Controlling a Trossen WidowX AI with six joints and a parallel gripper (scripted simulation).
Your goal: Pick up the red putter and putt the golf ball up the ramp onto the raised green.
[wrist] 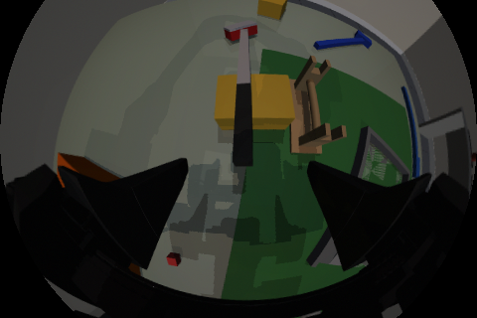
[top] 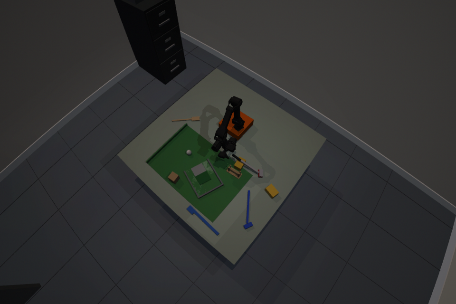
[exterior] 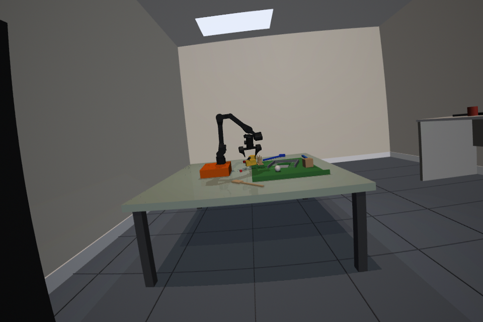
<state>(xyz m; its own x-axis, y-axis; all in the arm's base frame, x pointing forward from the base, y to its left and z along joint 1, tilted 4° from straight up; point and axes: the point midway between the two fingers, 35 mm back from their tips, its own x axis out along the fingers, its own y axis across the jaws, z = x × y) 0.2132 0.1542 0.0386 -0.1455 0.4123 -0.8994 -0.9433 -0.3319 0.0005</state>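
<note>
The small wooden rack is 100 mm to the left of my gripper tip, 60 mm ahead of it and 50 mm below it. From my gripper tip the other things lie so: white golf ball (250 mm to the right, 240 mm ahead, 70 mm below); putter (140 mm to the left, 60 mm behind, 40 mm below); brown block (460 mm ahead, 140 mm to the right, 60 mm below).
</note>
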